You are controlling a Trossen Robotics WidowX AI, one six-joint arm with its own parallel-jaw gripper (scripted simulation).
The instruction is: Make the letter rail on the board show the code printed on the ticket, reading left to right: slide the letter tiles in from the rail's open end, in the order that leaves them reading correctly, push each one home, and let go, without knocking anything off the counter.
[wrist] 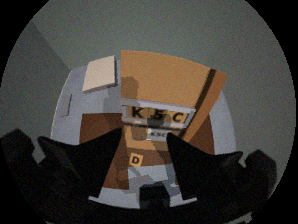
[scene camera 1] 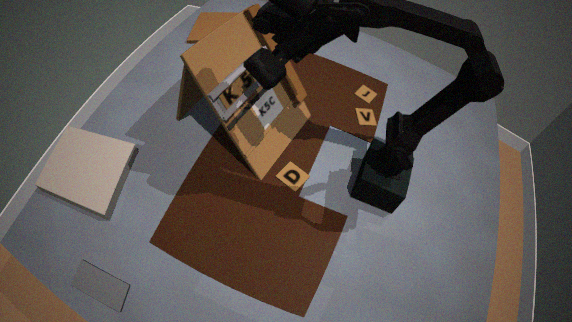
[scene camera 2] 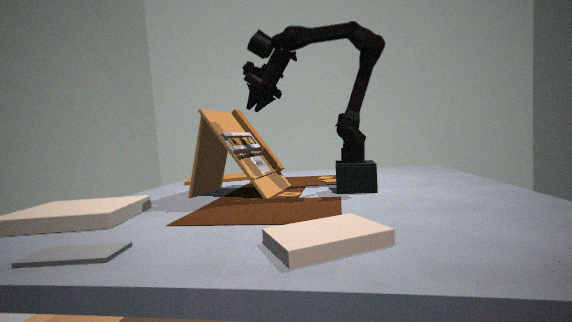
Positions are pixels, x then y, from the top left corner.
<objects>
My gripper shows in the wrist view (144,133), in scene camera 1 and in scene camera 2. One and the same spot on a wooden board: (wrist: 152,80) is (scene camera 1: 218,57). The same spot on my gripper: (scene camera 1: 293,43) is (scene camera 2: 266,72).
</objects>
